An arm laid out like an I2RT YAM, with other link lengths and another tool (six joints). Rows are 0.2 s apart.
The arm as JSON. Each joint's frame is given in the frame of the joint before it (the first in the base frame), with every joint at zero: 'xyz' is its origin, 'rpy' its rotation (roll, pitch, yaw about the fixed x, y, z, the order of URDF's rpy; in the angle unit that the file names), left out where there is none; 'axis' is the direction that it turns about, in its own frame. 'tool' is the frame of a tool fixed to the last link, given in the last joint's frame.
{
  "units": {
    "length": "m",
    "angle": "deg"
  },
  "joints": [
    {
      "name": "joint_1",
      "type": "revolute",
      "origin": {
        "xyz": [
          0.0,
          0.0,
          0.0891
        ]
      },
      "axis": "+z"
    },
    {
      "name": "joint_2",
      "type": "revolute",
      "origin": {
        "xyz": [
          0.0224,
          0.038,
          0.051
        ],
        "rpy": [
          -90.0,
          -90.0,
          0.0
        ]
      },
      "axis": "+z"
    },
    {
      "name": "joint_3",
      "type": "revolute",
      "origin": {
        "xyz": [
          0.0,
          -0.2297,
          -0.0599
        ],
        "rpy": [
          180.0,
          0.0,
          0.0
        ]
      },
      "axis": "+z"
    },
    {
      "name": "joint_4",
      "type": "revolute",
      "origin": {
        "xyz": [
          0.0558,
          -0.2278,
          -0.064
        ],
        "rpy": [
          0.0,
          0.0,
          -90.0
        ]
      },
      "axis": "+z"
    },
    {
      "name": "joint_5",
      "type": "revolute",
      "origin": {
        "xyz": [
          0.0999,
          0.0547,
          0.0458
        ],
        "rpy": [
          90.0,
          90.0,
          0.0
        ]
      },
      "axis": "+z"
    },
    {
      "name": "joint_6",
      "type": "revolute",
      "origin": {
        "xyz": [
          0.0,
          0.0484,
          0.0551
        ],
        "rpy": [
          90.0,
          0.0,
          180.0
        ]
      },
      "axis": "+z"
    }
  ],
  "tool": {
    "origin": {
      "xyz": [
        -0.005,
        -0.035,
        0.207
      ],
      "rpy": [
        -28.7,
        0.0,
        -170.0
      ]
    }
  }
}
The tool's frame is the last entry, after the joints.
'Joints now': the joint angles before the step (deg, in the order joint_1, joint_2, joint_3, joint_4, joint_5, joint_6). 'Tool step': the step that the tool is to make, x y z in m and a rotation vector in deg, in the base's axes. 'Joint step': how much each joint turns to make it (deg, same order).
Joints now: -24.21 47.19 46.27 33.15 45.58 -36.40
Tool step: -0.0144 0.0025 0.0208 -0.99 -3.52 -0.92
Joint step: -0.01 0.60 2.14 2.14 1.06 -0.09
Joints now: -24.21 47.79 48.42 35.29 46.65 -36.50
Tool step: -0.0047 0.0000 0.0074 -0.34 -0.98 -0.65
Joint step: -0.04 0.63 1.03 0.94 0.54 -0.42
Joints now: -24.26 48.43 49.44 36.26 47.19 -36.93
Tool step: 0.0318 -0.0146 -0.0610 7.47 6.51 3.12
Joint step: 0.01 -1.69 -1.27 -14.92 -0.63 7.51
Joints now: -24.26 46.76 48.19 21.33 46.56 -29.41
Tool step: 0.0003 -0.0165 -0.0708 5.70 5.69 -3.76
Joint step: 0.05 -0.79 -6.43 -3.64 4.51 2.33
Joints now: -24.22 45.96 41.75 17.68 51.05 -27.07
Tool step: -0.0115 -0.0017 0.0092 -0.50 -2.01 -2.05
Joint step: -0.02 0.19 0.29 2.13 2.05 -0.25
